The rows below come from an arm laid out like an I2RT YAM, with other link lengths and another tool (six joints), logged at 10 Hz.
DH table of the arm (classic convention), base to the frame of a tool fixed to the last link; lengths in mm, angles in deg. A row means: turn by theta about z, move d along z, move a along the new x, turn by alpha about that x. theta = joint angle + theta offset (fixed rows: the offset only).
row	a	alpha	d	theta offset
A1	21.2	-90	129.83	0
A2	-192.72	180	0	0
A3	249.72	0	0	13.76
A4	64.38	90	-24.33	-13.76
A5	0	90	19.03	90
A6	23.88	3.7	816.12	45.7
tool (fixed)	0	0	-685.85	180
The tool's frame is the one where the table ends.
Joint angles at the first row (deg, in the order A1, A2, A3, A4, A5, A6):
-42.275 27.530 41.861 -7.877 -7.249 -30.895
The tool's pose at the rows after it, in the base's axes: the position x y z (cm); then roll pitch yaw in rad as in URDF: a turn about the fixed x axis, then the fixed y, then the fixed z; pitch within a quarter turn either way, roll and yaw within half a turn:
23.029 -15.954 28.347 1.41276 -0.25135 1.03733
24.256 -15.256 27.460 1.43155 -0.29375 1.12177
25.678 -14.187 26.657 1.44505 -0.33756 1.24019
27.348 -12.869 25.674 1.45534 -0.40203 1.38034
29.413 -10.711 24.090 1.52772 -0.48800 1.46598
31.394 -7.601 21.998 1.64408 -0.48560 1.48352
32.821 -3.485 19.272 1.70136 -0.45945 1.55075
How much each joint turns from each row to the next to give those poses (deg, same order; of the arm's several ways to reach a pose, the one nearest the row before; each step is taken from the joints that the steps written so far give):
-0.002 1.301 -0.538 0.657 -3.084 0.605
0.001 1.732 -0.728 1.432 -4.935 2.585
0.000 2.311 -0.574 2.211 -6.865 2.726
0.344 3.707 -0.576 3.806 -7.709 3.881
4.622 6.220 1.937 -0.091 -2.034 2.687
9.361 5.753 2.445 -3.212 5.436 -2.731
10.004 2.938 -2.606 2.583 4.982 -1.772

